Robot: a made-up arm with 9 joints.
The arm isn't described. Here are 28 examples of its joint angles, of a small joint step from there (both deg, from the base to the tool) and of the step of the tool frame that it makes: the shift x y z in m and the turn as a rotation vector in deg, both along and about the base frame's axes.
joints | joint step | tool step
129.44 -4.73 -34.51 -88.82 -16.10 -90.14 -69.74 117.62 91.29 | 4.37 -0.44 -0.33 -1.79 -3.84 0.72 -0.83 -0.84 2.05 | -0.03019 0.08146 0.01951 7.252 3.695 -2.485
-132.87 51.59 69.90 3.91 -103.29 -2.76 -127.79 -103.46 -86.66 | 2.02 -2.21 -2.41 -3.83 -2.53 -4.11 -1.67 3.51 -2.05 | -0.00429 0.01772 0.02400 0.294 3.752 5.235
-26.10 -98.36 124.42 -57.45 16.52 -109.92 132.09 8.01 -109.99 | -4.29 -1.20 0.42 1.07 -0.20 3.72 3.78 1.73 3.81 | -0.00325 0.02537 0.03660 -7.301 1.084 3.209
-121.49 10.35 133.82 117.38 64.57 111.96 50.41 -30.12 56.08 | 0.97 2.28 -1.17 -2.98 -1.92 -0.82 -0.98 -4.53 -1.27 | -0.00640 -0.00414 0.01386 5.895 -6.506 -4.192
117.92 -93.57 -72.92 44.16 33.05 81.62 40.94 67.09 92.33 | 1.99 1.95 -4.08 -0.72 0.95 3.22 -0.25 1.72 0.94 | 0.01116 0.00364 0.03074 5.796 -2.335 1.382
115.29 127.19 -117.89 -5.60 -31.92 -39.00 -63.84 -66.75 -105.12 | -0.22 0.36 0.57 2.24 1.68 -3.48 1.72 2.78 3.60 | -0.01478 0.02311 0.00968 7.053 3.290 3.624
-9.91 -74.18 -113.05 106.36 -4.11 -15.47 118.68 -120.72 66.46 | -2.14 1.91 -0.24 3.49 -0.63 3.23 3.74 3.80 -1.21 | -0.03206 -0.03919 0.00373 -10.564 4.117 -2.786
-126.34 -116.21 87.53 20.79 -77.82 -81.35 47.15 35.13 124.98 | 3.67 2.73 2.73 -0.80 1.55 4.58 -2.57 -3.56 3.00 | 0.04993 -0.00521 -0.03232 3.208 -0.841 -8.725
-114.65 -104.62 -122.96 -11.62 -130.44 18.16 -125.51 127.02 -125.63 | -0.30 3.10 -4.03 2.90 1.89 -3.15 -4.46 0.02 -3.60 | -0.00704 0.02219 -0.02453 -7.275 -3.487 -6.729
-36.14 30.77 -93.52 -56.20 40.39 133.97 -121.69 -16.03 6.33 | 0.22 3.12 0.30 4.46 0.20 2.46 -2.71 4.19 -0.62 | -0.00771 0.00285 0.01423 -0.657 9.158 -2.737
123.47 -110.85 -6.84 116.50 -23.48 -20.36 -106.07 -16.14 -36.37 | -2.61 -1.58 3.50 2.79 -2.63 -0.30 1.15 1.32 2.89 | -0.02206 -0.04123 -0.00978 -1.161 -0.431 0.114
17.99 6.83 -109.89 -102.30 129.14 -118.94 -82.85 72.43 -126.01 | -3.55 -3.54 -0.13 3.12 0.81 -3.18 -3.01 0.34 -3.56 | -0.01721 -0.02681 0.01430 0.079 -5.075 3.431
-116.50 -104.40 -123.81 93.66 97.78 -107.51 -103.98 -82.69 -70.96 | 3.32 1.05 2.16 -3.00 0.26 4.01 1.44 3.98 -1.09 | 0.01294 -0.00164 0.02460 4.414 -1.072 2.985
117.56 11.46 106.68 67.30 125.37 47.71 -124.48 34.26 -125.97 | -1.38 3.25 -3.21 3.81 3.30 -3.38 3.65 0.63 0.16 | 0.04663 0.00795 0.00891 4.565 -5.811 3.280
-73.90 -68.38 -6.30 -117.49 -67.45 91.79 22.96 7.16 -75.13 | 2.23 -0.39 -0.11 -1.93 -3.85 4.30 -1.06 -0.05 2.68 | -0.01685 -0.01831 -0.03049 -0.806 4.777 8.496
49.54 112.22 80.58 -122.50 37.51 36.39 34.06 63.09 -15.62 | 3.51 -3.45 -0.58 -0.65 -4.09 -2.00 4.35 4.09 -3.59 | 0.00956 0.00044 0.03996 3.531 -4.777 0.366
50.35 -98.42 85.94 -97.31 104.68 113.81 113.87 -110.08 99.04 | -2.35 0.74 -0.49 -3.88 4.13 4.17 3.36 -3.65 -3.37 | -0.00716 -0.03079 -0.01291 3.803 3.480 4.391
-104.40 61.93 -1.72 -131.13 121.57 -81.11 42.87 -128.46 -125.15 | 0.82 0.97 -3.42 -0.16 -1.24 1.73 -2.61 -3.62 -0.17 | 0.00372 -0.03426 0.03256 2.432 -5.654 -2.470
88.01 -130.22 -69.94 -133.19 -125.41 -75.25 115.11 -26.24 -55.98 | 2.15 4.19 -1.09 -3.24 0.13 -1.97 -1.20 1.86 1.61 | -0.00095 0.04221 0.00786 1.108 2.433 1.997
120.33 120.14 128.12 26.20 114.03 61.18 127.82 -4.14 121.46 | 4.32 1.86 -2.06 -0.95 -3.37 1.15 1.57 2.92 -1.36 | 0.01676 0.02843 0.02430 0.634 1.295 -1.107
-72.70 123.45 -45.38 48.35 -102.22 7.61 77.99 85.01 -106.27 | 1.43 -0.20 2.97 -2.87 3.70 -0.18 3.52 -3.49 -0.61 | 0.02049 -0.04544 -0.01031 -0.316 3.381 5.652
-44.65 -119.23 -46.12 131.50 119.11 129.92 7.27 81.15 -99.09 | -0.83 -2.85 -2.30 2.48 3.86 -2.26 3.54 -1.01 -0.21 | -0.00096 0.00988 0.00576 4.310 -4.781 1.613
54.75 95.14 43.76 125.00 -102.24 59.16 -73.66 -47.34 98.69 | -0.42 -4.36 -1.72 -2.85 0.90 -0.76 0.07 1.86 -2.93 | 0.00832 -0.05587 0.02150 2.635 -3.642 -5.506
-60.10 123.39 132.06 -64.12 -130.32 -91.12 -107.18 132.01 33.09 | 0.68 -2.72 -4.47 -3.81 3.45 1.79 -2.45 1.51 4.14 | 0.01750 0.02767 -0.04631 -7.310 -3.715 -1.921
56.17 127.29 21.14 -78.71 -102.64 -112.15 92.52 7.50 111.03 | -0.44 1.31 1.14 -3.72 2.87 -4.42 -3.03 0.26 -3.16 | -0.02250 -0.00897 0.00397 -1.598 1.593 3.047
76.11 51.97 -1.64 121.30 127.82 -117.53 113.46 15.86 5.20 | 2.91 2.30 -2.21 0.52 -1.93 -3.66 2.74 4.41 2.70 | -0.01357 0.11002 -0.02876 2.041 2.748 3.554
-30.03 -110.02 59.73 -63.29 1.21 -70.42 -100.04 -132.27 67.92 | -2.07 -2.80 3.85 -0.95 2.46 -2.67 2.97 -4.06 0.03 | 0.03359 0.02946 -0.02568 -1.398 -4.558 -0.440
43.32 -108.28 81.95 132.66 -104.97 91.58 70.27 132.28 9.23 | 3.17 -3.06 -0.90 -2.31 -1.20 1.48 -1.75 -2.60 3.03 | 0.01910 0.03875 -0.02896 5.433 0.198 0.192
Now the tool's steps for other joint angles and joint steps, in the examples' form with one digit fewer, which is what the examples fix.
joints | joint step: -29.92 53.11 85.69 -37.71 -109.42 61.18 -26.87 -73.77 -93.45 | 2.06 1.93 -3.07 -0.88 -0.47 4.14 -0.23 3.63 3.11
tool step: 0.0732 -0.0649 -0.0031 1.85 0.96 -2.49
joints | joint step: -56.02 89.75 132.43 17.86 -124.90 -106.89 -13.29 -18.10 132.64 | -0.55 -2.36 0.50 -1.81 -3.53 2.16 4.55 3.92 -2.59
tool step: 0.0343 0.0216 0.0346 -6.23 8.87 7.13
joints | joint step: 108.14 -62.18 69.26 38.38 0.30 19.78 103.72 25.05 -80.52 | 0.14 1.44 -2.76 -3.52 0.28 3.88 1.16 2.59 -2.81
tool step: -0.0076 -0.0016 -0.0342 -5.11 -3.01 -1.86
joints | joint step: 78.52 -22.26 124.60 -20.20 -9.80 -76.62 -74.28 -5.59 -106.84 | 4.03 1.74 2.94 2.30 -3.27 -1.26 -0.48 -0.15 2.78
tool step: 0.0228 0.0397 -0.0105 0.76 1.32 -0.46
